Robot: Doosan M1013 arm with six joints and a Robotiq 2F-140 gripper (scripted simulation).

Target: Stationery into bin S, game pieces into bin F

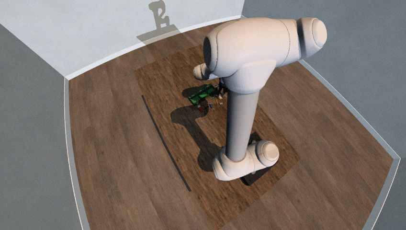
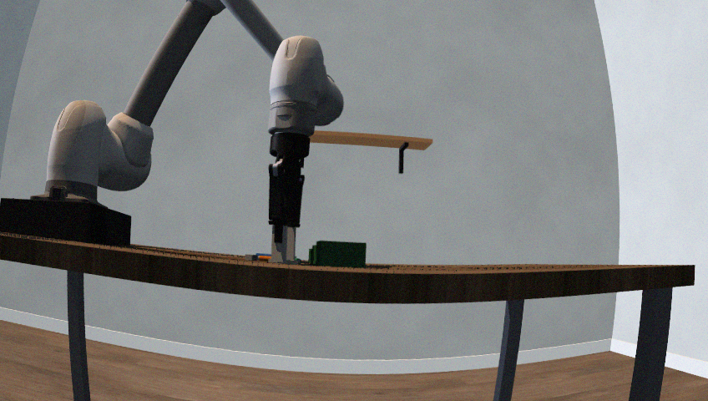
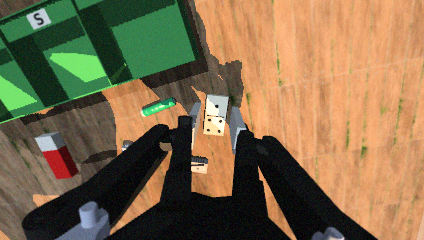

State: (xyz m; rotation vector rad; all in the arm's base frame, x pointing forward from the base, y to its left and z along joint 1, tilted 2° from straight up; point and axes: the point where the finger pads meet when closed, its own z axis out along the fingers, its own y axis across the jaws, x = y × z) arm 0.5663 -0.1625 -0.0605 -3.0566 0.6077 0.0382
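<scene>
My gripper is now 30 mm above the white domino. Round my hand: orange piece 30 mm behind, 60 mm to the left, 30 mm below; then green cylinder 30 mm ahead, 60 mm to the left, 30 mm below; then blue piece 30 mm behind, 130 mm to the left, 30 mm below.
</scene>
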